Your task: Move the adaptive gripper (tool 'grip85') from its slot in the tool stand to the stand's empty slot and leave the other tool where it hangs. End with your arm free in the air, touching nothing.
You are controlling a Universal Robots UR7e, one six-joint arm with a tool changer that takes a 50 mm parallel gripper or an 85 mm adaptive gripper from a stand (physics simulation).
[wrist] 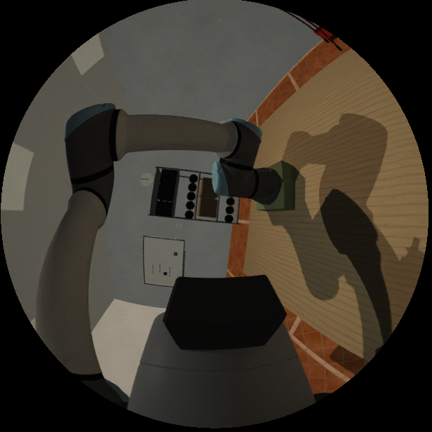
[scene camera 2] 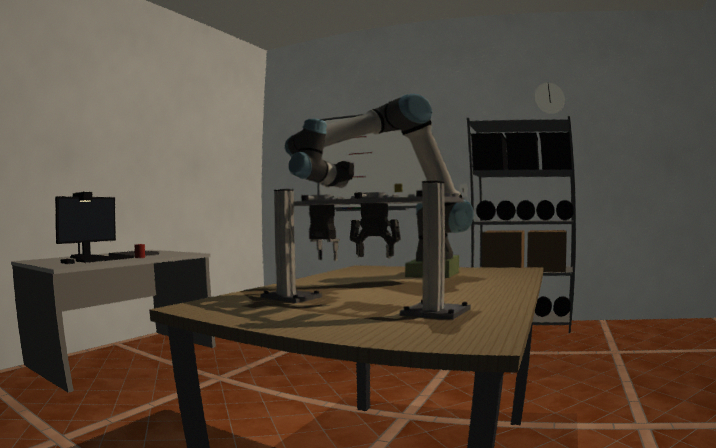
A parallel gripper shows in scene camera 2 point(322, 226); in the wrist view it is out of frame. An adaptive gripper shows in scene camera 2 point(374, 222); in the wrist view it is out of frame.
